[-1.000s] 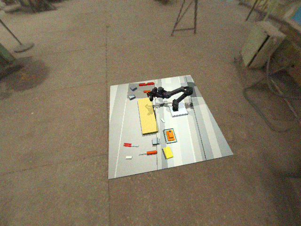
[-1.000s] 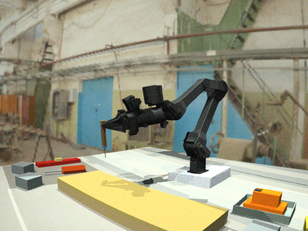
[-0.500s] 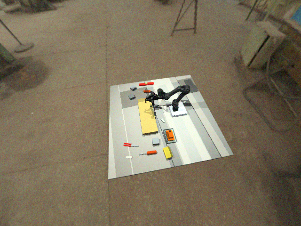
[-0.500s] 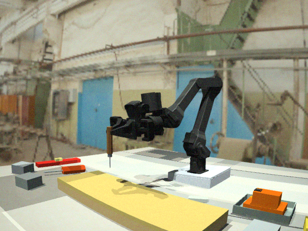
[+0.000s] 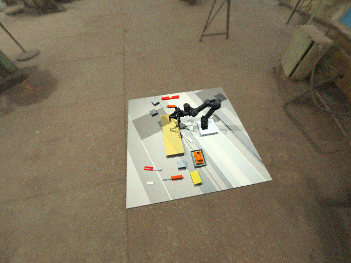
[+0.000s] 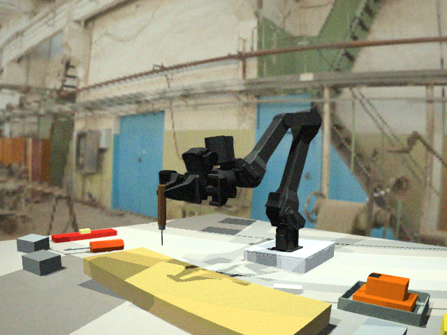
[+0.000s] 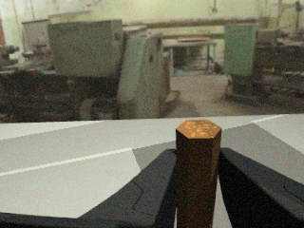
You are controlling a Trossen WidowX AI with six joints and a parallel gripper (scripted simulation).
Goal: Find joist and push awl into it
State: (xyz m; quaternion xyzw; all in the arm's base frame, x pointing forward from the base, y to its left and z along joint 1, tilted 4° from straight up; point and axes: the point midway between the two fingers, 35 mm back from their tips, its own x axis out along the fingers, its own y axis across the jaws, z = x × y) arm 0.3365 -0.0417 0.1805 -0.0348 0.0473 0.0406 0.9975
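My gripper tip is now 6 cm above the awl. The rest, counted from my gripper tip: orange stud finder (37 cm to the left, 25 cm behind, 16 cm below); then grey tray (39 cm to the left, 25 cm behind, 19 cm below); then red level (49 cm to the right, 19 cm below, 3 cm behind).
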